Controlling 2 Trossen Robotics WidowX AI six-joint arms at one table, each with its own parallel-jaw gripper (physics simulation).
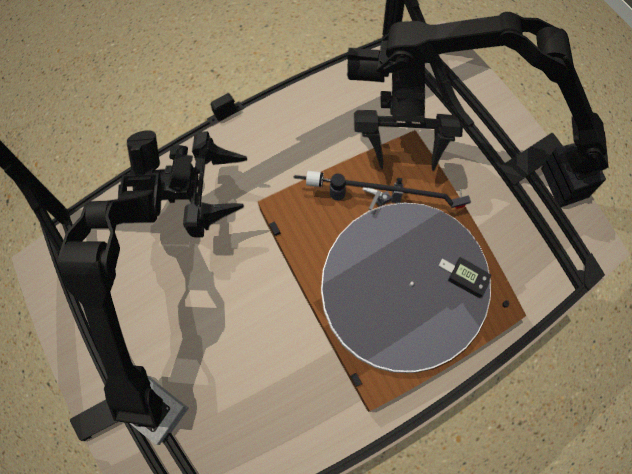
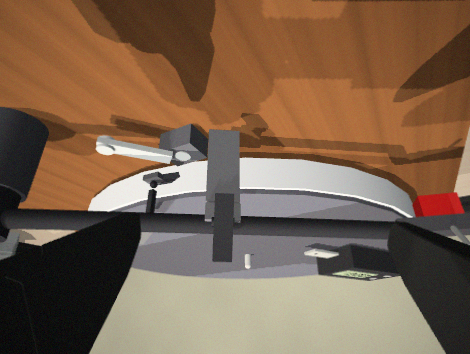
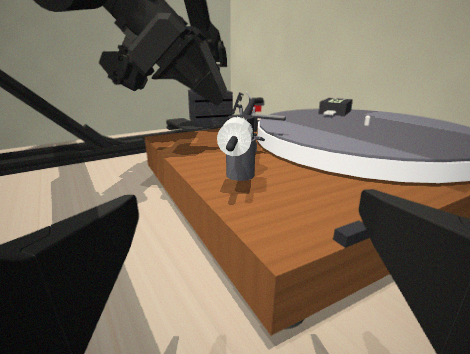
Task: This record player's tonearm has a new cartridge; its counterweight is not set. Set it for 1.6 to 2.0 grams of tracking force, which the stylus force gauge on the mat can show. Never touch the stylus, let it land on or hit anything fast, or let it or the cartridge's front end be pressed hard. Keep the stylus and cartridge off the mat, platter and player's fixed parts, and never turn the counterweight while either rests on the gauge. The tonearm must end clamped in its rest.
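Places are measured from the left arm's base along level axes (x ahead, y right, z down), in millimetres.
Where they show: left gripper, fingertip midpoint: (image 1: 407, 169) (image 2: 264, 228) (image 3: 223, 97); right gripper, fingertip midpoint: (image 1: 245, 181) (image 3: 249, 203); left arm's base, origin of the base link: (image 1: 581, 163); right arm's base, origin of the base link: (image 1: 148, 409).
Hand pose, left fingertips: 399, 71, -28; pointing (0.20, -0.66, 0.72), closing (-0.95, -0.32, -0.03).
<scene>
Each offset is from my left fingertips to the top centre of the thing, as dx, dy, dz. "spot": to the spot under its first point. Level surfaces: height alone.
The tonearm {spot: -14, -44, +8} (image 1: 423, 191) (image 2: 320, 226) lies along the player's upper side, at its rest (image 1: 398, 187) (image 2: 223, 160); a dark piece crosses the tube there, but whether it is clamped I cannot tell. The white counterweight {spot: +162, +29, +1} (image 1: 313, 178) (image 3: 234, 136) sits at its rear end. The red cartridge {-77, -78, +22} (image 1: 460, 206) (image 2: 438, 205) is at the front end, off the platter. The force gauge {-36, -202, +15} (image 1: 469, 277) (image 2: 357, 260) (image 3: 335, 106) stands on the mat and reads 0.00. My left gripper (image 1: 407, 168) (image 2: 264, 228) is open and empty, near the tube's front half. My right gripper (image 1: 243, 182) (image 3: 249, 203) is open and empty, left of the counterweight.
The platter's mat {dz +36} (image 1: 377, 306) (image 3: 310, 132) has a short white spindle (image 1: 411, 283) (image 2: 248, 261) (image 3: 367, 120). A pale lever {+64, -3, +46} (image 1: 375, 192) (image 2: 135, 150) stands beside the rest. The black pivot post {spot: +127, +5, +6} (image 1: 337, 186) (image 3: 240, 165) rises from the wooden plinth {spot: +210, -57, +62} (image 1: 301, 244) (image 3: 260, 225).
</scene>
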